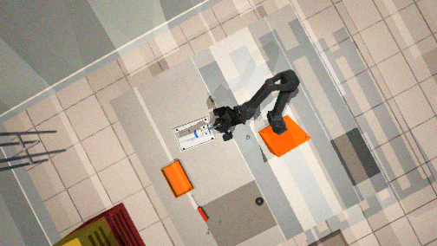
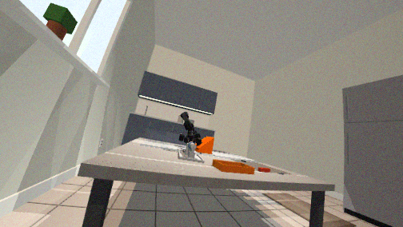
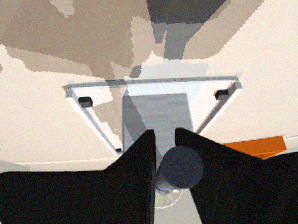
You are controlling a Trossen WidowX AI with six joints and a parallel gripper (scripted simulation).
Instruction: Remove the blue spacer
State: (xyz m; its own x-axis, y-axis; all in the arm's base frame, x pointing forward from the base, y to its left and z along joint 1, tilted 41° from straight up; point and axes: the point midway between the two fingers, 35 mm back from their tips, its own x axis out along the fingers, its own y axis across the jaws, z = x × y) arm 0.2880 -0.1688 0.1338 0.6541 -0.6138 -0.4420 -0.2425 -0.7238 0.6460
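The dark shaft lies 4 cm ahead of my gripper tip, 1 cm to the right of it and 2 cm above it. The rest, counted from my gripper tip: orange tray: 37 cm ahead, 14 cm to the left, 5 cm below; then blue spacer: 10 cm ahead, 3 cm to the right, 2 cm above.
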